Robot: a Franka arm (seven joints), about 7 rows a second.
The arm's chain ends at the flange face. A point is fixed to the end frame.
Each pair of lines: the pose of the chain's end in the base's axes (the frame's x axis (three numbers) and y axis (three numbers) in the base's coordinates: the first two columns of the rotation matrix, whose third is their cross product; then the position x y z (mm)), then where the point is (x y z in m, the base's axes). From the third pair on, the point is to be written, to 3 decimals.
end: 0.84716 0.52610 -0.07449 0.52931 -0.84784 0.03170 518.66 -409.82 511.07
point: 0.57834 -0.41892 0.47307
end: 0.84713 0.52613 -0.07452 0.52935 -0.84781 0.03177 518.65 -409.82 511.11
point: 0.57833 -0.41892 0.47312
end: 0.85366 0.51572 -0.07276 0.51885 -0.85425 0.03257 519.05 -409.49 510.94
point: 0.579 -0.419 0.473
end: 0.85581 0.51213 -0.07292 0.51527 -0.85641 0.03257 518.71 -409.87 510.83
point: 0.578 -0.420 0.473
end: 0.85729 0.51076 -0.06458 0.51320 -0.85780 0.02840 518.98 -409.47 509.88
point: 0.579 -0.419 0.472
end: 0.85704 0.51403 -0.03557 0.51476 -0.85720 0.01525 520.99 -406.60 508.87
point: 0.581 -0.415 0.472
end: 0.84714 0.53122 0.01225 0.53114 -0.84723 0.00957 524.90 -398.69 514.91
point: 0.587 -0.405 0.480
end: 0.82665 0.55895 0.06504 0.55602 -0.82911 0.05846 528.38 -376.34 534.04
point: 0.593 -0.381 0.504
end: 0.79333 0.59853 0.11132 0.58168 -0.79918 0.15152 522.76 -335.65 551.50
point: 0.590 -0.339 0.528
